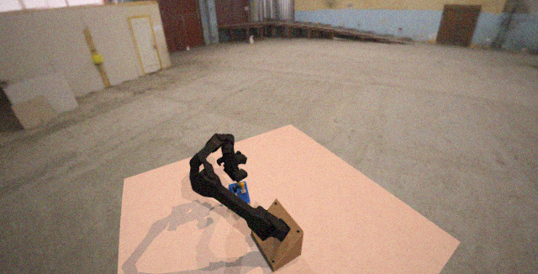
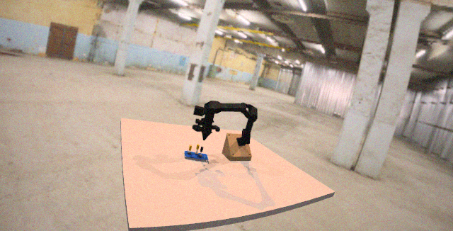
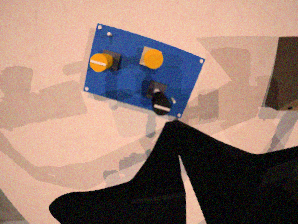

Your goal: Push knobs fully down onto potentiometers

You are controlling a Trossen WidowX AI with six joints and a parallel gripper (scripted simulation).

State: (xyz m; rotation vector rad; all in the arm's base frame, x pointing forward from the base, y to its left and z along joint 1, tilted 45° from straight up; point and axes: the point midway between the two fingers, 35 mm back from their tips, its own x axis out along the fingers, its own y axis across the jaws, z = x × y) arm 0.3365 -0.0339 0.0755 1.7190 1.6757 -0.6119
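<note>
My gripper tip is 6 cm above the black knob.
</note>
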